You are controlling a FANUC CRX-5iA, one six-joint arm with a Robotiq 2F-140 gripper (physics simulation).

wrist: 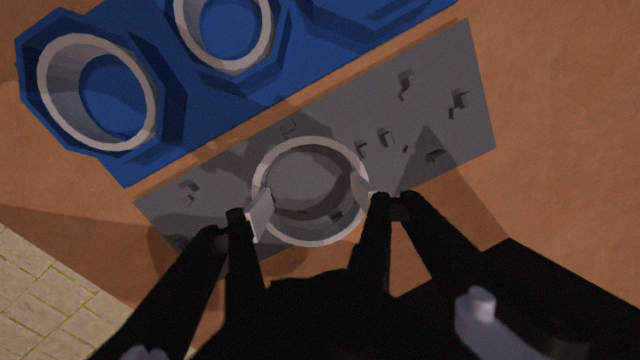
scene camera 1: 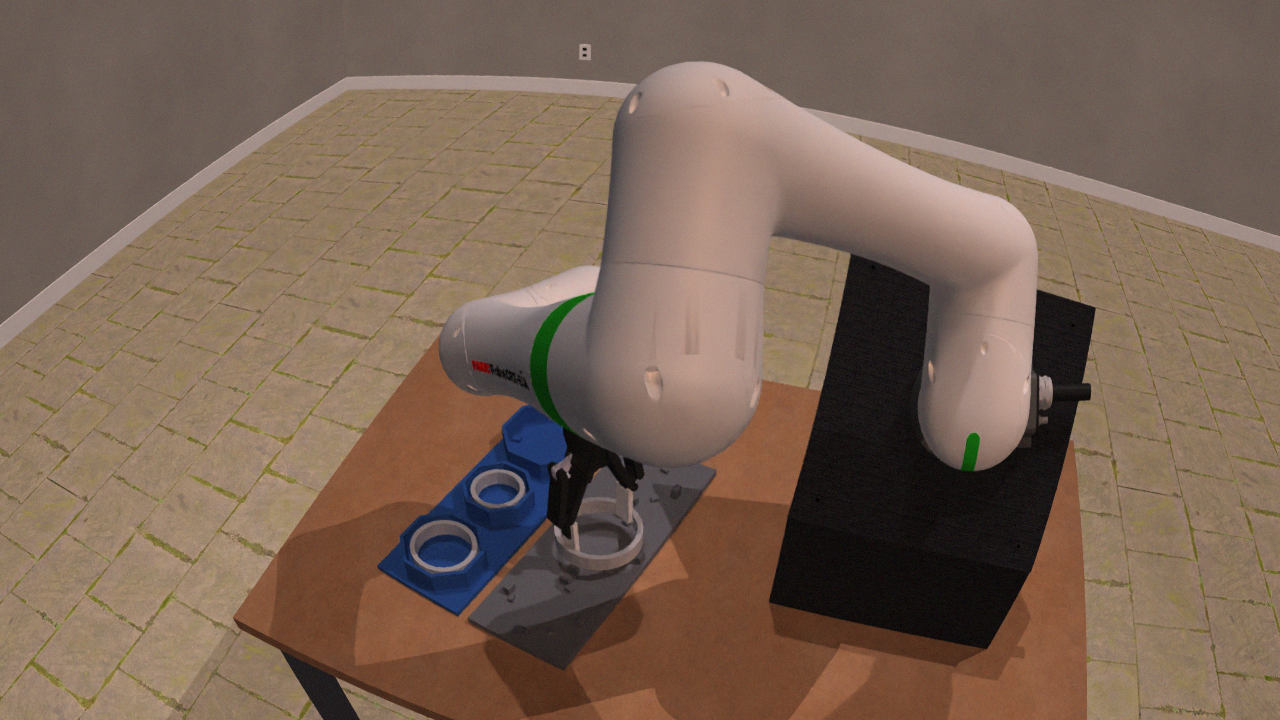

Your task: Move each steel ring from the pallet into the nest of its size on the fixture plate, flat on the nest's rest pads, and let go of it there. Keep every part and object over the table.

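Places are measured from the arm's base along level axes (x back, y right, z up), in metres.
Pixels of known places: gripper, fingertip midpoint: (wrist: pixel 311 191) (scene camera 1: pixel 598 533).
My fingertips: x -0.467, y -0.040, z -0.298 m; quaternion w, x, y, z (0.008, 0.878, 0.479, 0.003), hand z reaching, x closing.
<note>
For each thing: its top centre in the pictures, then the offset to it from my fingertips. "*": a spot on its surface instead. Level surfaces: height alone.
- large steel ring, middle of its top: (wrist: pixel 311 196) (scene camera 1: pixel 598 527) dx +0.001, dy +0.000, dz +0.015 m
- grey fixture plate, middle of its top: (wrist: pixel 315 174) (scene camera 1: pixel 598 543) dx -0.004, dy +0.011, dz -0.035 m
- medium ring, middle of its top: (scene camera 1: pixel 442 545) (wrist: pixel 97 96) dx -0.214, dy -0.089, dz -0.008 m
- small ring, middle of its top: (wrist: pixel 223 16) (scene camera 1: pixel 497 488) dx -0.177, dy +0.054, dz -0.008 m
- blue pallet, middle of its top: (wrist: pixel 237 30) (scene camera 1: pixel 499 500) dx -0.178, dy +0.057, dz -0.039 m
- pallet's third pocket, surface spot: (scene camera 1: pixel 532 438) * dx -0.175, dy +0.213, dz -0.039 m
- wooden table, its level: dz -0.047 m
The gripper (scene camera 1: pixel 600 530) (wrist: pixel 315 202) has its fingers spread inside a large steel ring (scene camera 1: pixel 597 564) (wrist: pixel 310 140), the pads pressed outward on its inner wall. It holds this ring roughly level, low over the middle of the grey fixture plate (scene camera 1: pixel 537 617) (wrist: pixel 440 65); any gap beneath cannot be judged. Small rest pads and lugs show around the ring. A medium ring (scene camera 1: pixel 444 527) (wrist: pixel 62 85) and a small ring (scene camera 1: pixel 497 474) (wrist: pixel 235 66) sit in octagonal pockets of the blue pallet (scene camera 1: pixel 465 595) (wrist: pixel 240 105). The pallet's third pocket (scene camera 1: pixel 532 438) looks empty, partly hidden by the arm.
The pallet and fixture plate lie side by side with a narrow strip of the wooden table (scene camera 1: pixel 716 617) (wrist: pixel 550 100) between them. A large black block (scene camera 1: pixel 904 555) stands at the right in the scene view. The white arm (scene camera 1: pixel 689 313) arches over the table.
</note>
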